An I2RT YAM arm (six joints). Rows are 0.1 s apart.
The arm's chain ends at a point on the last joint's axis. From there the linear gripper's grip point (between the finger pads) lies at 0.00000 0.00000 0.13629 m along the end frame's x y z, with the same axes.
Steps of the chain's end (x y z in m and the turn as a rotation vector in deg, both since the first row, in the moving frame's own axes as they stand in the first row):
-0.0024, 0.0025, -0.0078, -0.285, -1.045, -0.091
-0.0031, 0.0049, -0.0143, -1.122, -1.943, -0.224
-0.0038, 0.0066, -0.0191, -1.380, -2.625, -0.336
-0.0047, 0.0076, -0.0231, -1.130, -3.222, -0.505
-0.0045, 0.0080, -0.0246, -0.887, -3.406, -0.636
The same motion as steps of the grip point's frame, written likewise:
-0.0049, 0.0032, -0.0078, -0.285, -1.045, -0.091
-0.0077, 0.0076, -0.0144, -1.122, -1.943, -0.224
-0.0100, 0.0099, -0.0193, -1.380, -2.625, -0.336
-0.0123, 0.0103, -0.0233, -1.130, -3.222, -0.505
-0.0126, 0.0102, -0.0249, -0.887, -3.406, -0.636

